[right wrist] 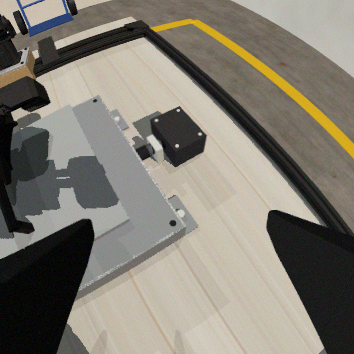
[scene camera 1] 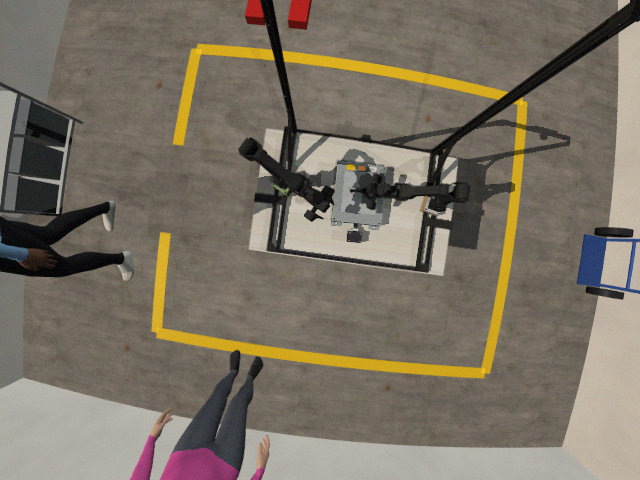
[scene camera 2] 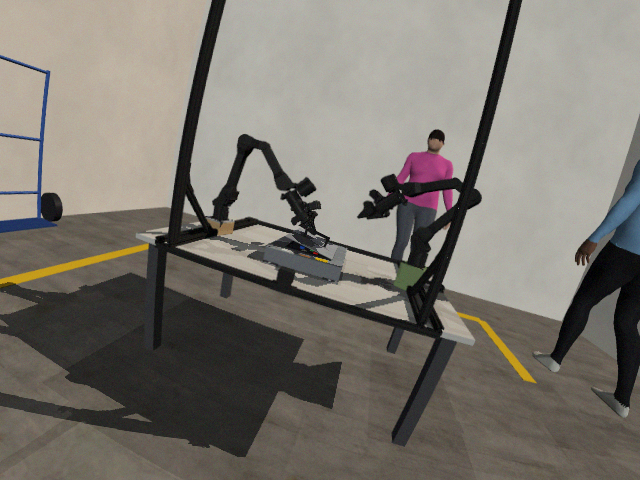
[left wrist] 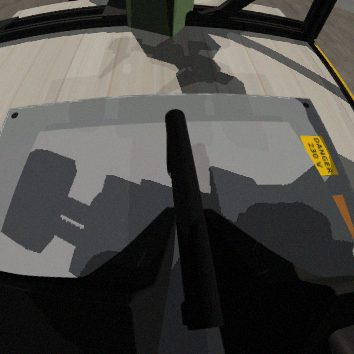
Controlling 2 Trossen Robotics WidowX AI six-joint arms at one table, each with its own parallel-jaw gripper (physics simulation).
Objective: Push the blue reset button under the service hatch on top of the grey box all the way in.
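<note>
The grey box (scene camera 1: 358, 216) (scene camera 2: 304, 267) (right wrist: 140, 197) sits in the middle of the table. Its lighter grey hatch (left wrist: 105, 147) (right wrist: 70, 140) carries a black bar handle (left wrist: 186, 197). My left gripper (scene camera 1: 366, 190) (scene camera 2: 308, 229) is shut on this handle from above. In scene camera 2 the hatch (scene camera 2: 309, 239) looks tilted up a little, and small coloured parts show under it. I cannot make out the blue button. My right gripper (scene camera 1: 313, 210) (scene camera 2: 363, 211) (right wrist: 180, 224) is open and empty, held high beside the box.
A small black block (right wrist: 179, 135) (scene camera 1: 357, 235) is fixed beside the box. A yellow danger label (left wrist: 319, 154) is on the box top. Black frame rails (right wrist: 225, 102) run round the table edge. A person in pink (scene camera 2: 425, 176) stands behind the table.
</note>
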